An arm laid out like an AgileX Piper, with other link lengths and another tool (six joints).
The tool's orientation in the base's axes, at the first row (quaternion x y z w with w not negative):
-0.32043 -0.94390 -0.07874 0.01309
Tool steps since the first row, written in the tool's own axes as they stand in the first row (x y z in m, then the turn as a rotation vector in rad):
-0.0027 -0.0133 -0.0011 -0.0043 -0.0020 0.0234
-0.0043 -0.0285 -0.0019 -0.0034 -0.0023 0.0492
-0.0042 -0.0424 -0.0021 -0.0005 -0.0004 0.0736
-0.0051 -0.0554 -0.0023 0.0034 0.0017 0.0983
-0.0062 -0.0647 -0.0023 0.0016 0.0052 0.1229
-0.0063 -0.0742 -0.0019 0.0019 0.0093 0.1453
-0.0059 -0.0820 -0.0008 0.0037 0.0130 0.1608
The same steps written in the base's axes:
-0.0060 -0.0122 -0.0010 0.0028 -0.0005 -0.0237
-0.0139 -0.0252 -0.0024 0.0026 0.0039 -0.0492
-0.0225 -0.0360 -0.0042 0.0020 0.0109 -0.0728
-0.0296 -0.0468 -0.0059 0.0009 0.0188 -0.0966
-0.0344 -0.0547 -0.0073 0.0051 0.0243 -0.1205
-0.0401 -0.0621 -0.0090 0.0079 0.0312 -0.1420
-0.0451 -0.0678 -0.0112 0.0091 0.0377 -0.1566

